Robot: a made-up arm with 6 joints. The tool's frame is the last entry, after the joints.
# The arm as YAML. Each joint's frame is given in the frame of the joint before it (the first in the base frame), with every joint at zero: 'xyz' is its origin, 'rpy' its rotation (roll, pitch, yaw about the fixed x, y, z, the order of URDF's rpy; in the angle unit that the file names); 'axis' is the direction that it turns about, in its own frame. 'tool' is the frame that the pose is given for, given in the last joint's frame.
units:
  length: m
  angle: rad
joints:
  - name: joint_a
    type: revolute
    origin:
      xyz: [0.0, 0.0, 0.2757]
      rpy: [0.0, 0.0, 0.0]
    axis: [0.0, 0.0, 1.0]
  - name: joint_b
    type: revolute
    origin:
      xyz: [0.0, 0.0, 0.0]
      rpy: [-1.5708, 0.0, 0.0]
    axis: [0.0, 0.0, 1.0]
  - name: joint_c
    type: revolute
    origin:
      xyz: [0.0, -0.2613, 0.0]
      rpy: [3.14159, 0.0, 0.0]
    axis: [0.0, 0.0, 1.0]
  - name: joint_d
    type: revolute
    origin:
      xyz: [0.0, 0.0, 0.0]
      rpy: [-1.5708, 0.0, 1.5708]
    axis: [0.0, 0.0, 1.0]
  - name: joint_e
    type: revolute
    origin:
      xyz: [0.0, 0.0, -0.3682]
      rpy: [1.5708, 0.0, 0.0]
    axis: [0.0, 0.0, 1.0]
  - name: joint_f
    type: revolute
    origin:
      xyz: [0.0, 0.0, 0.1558]
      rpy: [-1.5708, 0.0, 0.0]
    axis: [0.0, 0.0, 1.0]
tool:
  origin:
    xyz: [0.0, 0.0, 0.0]
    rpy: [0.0, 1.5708, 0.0]
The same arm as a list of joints. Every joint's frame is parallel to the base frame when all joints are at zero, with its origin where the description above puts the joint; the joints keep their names.
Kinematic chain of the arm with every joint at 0, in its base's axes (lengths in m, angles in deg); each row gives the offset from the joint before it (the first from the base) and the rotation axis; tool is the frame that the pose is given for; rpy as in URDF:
joint_a: xyz 0 0 0.2757 axis +z
joint_b: xyz 0 0 0 axis +y
joint_c: xyz 0 0 0.2613 axis -y
joint_d: xyz 0 0 0 axis -x
joint_e: xyz 0.3682 0 0 axis -y
joint_f: xyz 0 -0.1558 0 axis -x
tool: xyz 0 0 0 rpy 0 0 0

